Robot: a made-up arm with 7 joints.
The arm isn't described. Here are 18 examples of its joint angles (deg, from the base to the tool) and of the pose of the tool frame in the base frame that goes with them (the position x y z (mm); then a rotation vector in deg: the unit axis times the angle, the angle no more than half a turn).
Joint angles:
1: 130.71 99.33 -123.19 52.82 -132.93 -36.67 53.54
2: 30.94 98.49 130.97 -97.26 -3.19 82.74 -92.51
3: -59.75 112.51 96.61 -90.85 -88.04 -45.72 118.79
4: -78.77 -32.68 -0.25 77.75 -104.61 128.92 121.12
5: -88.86 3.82 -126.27 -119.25 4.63 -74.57 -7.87
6: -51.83 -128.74 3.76 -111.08 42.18 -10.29 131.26
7: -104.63 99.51 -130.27 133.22 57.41 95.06 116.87
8: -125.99 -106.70 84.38 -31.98 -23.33 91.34 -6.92
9: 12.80 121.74 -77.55 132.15 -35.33 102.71 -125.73
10: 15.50 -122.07 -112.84 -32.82 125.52 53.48 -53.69
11: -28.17 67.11 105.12 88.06 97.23 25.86 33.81
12: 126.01 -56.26 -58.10 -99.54 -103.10 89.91 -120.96
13: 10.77 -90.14 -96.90 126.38 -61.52 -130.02 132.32
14: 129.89 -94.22 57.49 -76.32 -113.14 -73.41 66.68
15: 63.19 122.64 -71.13 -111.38 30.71 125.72 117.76
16: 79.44 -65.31 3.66 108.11 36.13 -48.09 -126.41
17: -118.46 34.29 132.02 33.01 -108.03 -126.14 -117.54
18: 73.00 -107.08 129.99 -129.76 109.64 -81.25 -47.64
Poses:
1: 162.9 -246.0 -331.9 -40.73 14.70 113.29
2: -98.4 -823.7 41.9 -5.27 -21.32 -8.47
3: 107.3 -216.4 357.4 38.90 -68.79 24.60
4: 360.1 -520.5 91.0 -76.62 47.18 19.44
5: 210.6 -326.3 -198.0 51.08 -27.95 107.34
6: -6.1 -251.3 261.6 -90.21 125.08 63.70
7: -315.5 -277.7 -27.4 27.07 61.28 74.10
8: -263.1 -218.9 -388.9 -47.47 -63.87 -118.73
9: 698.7 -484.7 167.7 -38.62 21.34 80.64
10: 311.3 240.4 293.2 -151.39 70.36 -5.75
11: -526.8 -463.9 33.2 -48.89 -60.38 -41.02
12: -379.6 24.6 -711.0 114.03 69.35 87.57
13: -229.6 28.4 549.8 -101.61 -90.12 -32.20
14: 145.8 -309.1 -5.9 -154.99 -9.35 -2.10
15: 206.3 -232.4 347.3 -139.66 60.97 30.71
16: 75.7 388.2 40.4 -85.53 -37.01 138.18
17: -75.8 -674.7 -854.6 36.60 -76.12 -33.00
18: -106.4 -560.6 365.0 -96.92 -132.74 -0.49
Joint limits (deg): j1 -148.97..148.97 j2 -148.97..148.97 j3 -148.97..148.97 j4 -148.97..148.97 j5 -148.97..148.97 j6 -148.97..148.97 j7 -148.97..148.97
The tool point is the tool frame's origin. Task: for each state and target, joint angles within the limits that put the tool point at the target. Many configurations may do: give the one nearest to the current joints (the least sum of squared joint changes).
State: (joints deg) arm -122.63 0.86 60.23 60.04 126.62 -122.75 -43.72
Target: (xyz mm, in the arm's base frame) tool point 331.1 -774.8 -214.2
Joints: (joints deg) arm -107.10 14.36 44.86 35.86 141.33 -102.49 3.81
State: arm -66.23 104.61 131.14 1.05 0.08 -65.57 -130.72
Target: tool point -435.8 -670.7 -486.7
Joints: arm -79.91 63.34 123.34 30.46 1.18 -73.10 -117.70
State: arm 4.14 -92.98 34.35 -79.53 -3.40 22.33 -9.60
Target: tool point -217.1 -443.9 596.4
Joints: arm 0.14 -96.58 60.26 -69.52 24.04 16.48 -3.03
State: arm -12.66 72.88 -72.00 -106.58 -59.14 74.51 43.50
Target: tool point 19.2 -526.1 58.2
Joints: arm -14.88 61.85 -61.14 -93.90 -66.65 98.78 20.32
